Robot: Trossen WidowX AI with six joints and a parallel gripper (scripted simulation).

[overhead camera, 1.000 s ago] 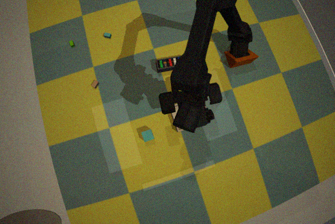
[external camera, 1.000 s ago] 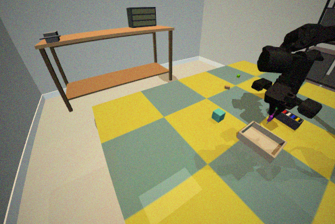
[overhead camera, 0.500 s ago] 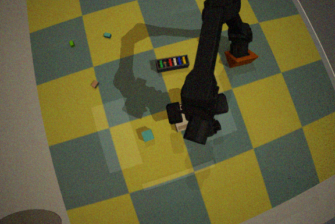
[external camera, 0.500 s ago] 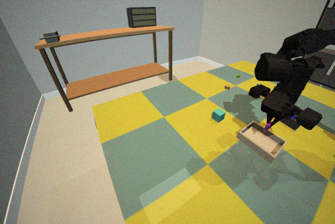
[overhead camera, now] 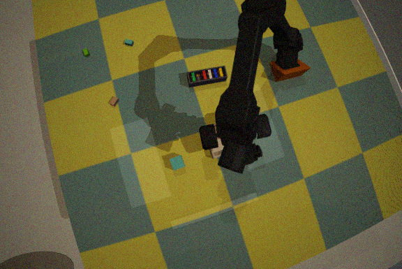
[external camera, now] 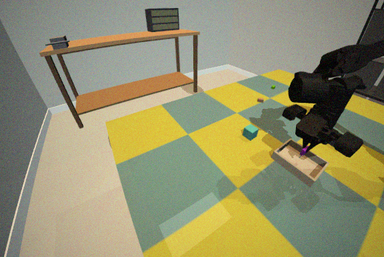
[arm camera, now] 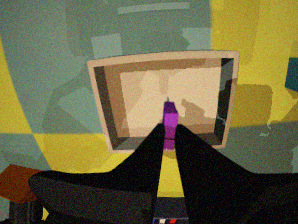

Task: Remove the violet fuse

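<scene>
My gripper tip is now 1 cm above the violet fuse. Also, from my gripper tip: teal cube 17 cm ahead, 4 cm to the left, 4 cm below; tan object 33 cm ahead, 21 cm to the right, 6 cm below; tray 6 cm below.
</scene>
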